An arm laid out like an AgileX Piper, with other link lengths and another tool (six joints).
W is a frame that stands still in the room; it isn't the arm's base.
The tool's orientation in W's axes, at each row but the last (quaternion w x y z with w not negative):
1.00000 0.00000 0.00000 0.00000
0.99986 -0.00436 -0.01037 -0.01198
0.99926 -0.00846 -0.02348 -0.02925
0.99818 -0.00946 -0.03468 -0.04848
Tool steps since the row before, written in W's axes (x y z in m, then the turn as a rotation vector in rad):
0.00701 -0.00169 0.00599 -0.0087 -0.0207 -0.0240
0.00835 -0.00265 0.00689 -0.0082 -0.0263 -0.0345
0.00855 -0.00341 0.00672 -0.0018 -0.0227 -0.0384
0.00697 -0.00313 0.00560 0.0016 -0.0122 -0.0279
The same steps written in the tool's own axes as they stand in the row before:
0.00701 -0.00169 0.00599 -0.0087 -0.0207 -0.0240
0.00855 -0.00251 0.00669 -0.0083 -0.0262 -0.0346
0.00904 -0.00300 0.00625 -0.0023 -0.0222 -0.0387
0.00761 -0.00252 0.00504 0.0008 -0.0116 -0.0282

